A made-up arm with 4 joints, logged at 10 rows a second.
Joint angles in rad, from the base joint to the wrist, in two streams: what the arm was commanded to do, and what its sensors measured. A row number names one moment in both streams.
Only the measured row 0 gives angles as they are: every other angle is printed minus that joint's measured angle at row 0.
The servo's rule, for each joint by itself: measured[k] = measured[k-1] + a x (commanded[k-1-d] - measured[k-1]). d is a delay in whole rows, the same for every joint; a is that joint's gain. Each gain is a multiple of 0.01, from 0.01 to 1. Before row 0 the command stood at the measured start. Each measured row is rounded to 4 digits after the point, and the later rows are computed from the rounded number. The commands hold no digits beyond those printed.
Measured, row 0: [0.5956 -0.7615 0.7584 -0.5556]
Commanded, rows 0 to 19: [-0.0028 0.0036 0.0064 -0.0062]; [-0.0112 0.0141 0.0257 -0.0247]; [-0.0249 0.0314 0.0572 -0.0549]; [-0.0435 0.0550 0.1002 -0.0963]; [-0.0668 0.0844 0.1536 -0.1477]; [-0.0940 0.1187 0.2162 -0.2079]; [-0.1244 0.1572 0.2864 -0.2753]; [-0.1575 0.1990 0.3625 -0.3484]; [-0.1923 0.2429 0.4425 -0.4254]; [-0.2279 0.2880 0.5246 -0.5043]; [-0.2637 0.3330 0.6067 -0.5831]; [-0.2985 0.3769 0.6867 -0.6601]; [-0.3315 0.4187 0.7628 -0.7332]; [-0.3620 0.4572 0.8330 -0.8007]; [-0.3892 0.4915 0.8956 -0.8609]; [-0.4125 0.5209 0.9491 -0.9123]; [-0.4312 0.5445 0.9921 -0.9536]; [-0.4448 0.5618 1.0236 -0.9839]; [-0.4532 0.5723 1.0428 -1.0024]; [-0.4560 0.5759 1.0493 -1.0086]
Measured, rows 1 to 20: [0.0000 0.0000 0.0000 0.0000]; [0.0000 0.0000 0.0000 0.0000]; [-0.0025 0.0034 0.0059 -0.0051]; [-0.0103 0.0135 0.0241 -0.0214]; [-0.0234 0.0303 0.0546 -0.0492]; [-0.0415 0.0535 0.0966 -0.0883]; [-0.0643 0.0825 0.1490 -0.1376]; [-0.0910 0.1165 0.2108 -0.1959]; [-0.1211 0.1548 0.2804 -0.2618]; [-0.1539 0.1963 0.3559 -0.3337]; [-0.1885 0.2401 0.4356 -0.4098]; [-0.2240 0.2851 0.5175 -0.4882]; [-0.2597 0.3301 0.5996 -0.5670]; [-0.2946 0.3741 0.6797 -0.6443]; [-0.3278 0.4160 0.7562 -0.7181]; [-0.3586 0.4547 0.8269 -0.7867]; [-0.3861 0.4893 0.8901 -0.8483]; [-0.4099 0.5190 0.9444 -0.9014]; [-0.4291 0.5430 0.9883 -0.9447]; [-0.4432 0.5607 1.0208 -0.9772]
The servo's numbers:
d 2
a 0.90 0.94 0.92 0.83

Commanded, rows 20 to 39: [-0.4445 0.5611 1.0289 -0.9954]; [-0.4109 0.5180 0.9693 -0.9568]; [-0.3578 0.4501 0.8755 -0.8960]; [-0.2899 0.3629 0.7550 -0.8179]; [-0.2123 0.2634 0.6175 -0.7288]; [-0.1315 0.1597 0.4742 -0.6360]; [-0.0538 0.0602 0.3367 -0.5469]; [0.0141 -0.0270 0.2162 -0.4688]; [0.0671 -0.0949 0.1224 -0.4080]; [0.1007 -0.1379 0.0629 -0.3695]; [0.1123 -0.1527 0.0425 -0.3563]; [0.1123 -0.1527 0.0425 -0.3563]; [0.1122 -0.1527 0.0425 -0.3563]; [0.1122 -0.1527 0.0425 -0.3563]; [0.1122 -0.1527 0.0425 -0.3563]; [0.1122 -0.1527 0.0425 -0.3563]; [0.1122 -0.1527 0.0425 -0.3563]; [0.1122 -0.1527 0.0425 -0.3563]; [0.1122 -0.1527 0.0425 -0.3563]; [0.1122 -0.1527 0.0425 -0.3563]
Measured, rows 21 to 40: [-0.4522 0.5716 1.0410 -0.9981]; [-0.4556 0.5756 1.0486 -1.0068]; [-0.4456 0.5620 1.0305 -0.9973]; [-0.4144 0.5206 0.9742 -0.9637]; [-0.3635 0.4543 0.8834 -0.9075]; [-0.2973 0.3684 0.7653 -0.8331]; [-0.2208 0.2697 0.6293 -0.7465]; [-0.1404 0.1663 0.4866 -0.6548]; [-0.0625 0.0666 0.3487 -0.5652]; [0.0064 -0.0214 0.2268 -0.4852]; [0.0610 -0.0905 0.1308 -0.4211]; [0.0967 -0.1351 0.0683 -0.3783]; [0.1107 -0.1516 0.0446 -0.3600]; [0.1121 -0.1526 0.0427 -0.3569]; [0.1122 -0.1527 0.0425 -0.3564]; [0.1122 -0.1527 0.0425 -0.3563]; [0.1122 -0.1527 0.0425 -0.3563]; [0.1122 -0.1527 0.0425 -0.3563]; [0.1122 -0.1527 0.0425 -0.3563]; [0.1122 -0.1527 0.0425 -0.3563]
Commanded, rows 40 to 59: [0.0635 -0.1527 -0.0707 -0.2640]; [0.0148 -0.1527 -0.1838 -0.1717]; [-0.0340 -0.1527 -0.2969 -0.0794]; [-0.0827 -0.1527 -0.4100 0.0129]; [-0.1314 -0.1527 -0.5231 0.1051]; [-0.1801 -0.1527 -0.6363 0.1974]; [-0.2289 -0.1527 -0.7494 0.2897]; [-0.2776 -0.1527 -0.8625 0.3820]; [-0.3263 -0.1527 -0.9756 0.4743]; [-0.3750 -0.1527 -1.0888 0.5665]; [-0.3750 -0.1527 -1.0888 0.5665]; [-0.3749 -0.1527 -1.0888 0.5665]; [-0.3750 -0.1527 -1.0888 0.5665]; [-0.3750 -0.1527 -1.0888 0.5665]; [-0.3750 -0.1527 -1.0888 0.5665]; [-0.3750 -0.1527 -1.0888 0.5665]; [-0.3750 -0.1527 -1.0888 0.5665]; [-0.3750 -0.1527 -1.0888 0.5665]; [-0.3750 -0.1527 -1.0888 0.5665]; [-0.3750 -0.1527 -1.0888 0.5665]
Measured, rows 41 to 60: [0.1122 -0.1527 0.0425 -0.3563]; [0.1122 -0.1527 0.0425 -0.3563]; [0.0684 -0.1527 -0.0616 -0.2797]; [0.0202 -0.1527 -0.1740 -0.1901]; [-0.0286 -0.1527 -0.2871 -0.0982]; [-0.0773 -0.1527 -0.4002 -0.0060]; [-0.1260 -0.1527 -0.5133 0.0862]; [-0.1747 -0.1527 -0.6265 0.1785]; [-0.2235 -0.1527 -0.7396 0.2708]; [-0.2722 -0.1527 -0.8527 0.3631]; [-0.3209 -0.1527 -0.9658 0.4554]; [-0.3696 -0.1527 -1.0790 0.5476]; [-0.3745 -0.1527 -1.0880 0.5633]; [-0.3749 -0.1527 -1.0887 0.5660]; [-0.3750 -0.1527 -1.0888 0.5664]; [-0.3750 -0.1527 -1.0888 0.5665]; [-0.3750 -0.1527 -1.0888 0.5665]; [-0.3750 -0.1527 -1.0888 0.5665]; [-0.3750 -0.1527 -1.0888 0.5665]; [-0.3750 -0.1527 -1.0888 0.5665]
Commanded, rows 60 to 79: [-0.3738 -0.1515 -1.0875 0.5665]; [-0.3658 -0.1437 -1.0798 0.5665]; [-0.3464 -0.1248 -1.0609 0.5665]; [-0.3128 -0.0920 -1.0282 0.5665]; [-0.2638 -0.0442 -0.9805 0.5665]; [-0.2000 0.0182 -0.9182 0.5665]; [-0.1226 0.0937 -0.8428 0.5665]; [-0.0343 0.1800 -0.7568 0.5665]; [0.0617 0.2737 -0.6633 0.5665]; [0.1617 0.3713 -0.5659 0.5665]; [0.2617 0.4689 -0.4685 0.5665]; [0.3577 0.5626 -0.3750 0.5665]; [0.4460 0.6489 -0.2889 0.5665]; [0.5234 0.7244 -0.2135 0.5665]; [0.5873 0.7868 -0.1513 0.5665]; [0.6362 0.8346 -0.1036 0.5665]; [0.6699 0.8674 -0.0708 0.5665]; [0.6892 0.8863 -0.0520 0.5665]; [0.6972 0.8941 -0.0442 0.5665]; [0.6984 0.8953 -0.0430 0.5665]
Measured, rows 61 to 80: [-0.3750 -0.1527 -1.0888 0.5665]; [-0.3750 -0.1527 -1.0888 0.5665]; [-0.3739 -0.1516 -1.0876 0.5665]; [-0.3666 -0.1442 -1.0804 0.5665]; [-0.3484 -0.1260 -1.0625 0.5665]; [-0.3164 -0.0940 -1.0309 0.5665]; [-0.2691 -0.0472 -0.9845 0.5665]; [-0.2069 0.0143 -0.9235 0.5665]; [-0.1310 0.0889 -0.8493 0.5665]; [-0.0440 0.1745 -0.7642 0.5665]; [0.0511 0.2677 -0.6714 0.5665]; [0.1506 0.3651 -0.5743 0.5665]; [0.2506 0.4627 -0.4770 0.5665]; [0.3470 0.5566 -0.3832 0.5665]; [0.4361 0.6434 -0.2964 0.5665]; [0.5147 0.7195 -0.2201 0.5665]; [0.5800 0.7828 -0.1568 0.5665]; [0.6306 0.8315 -0.1079 0.5665]; [0.6660 0.8652 -0.0738 0.5665]; [0.6869 0.8850 -0.0537 0.5665]
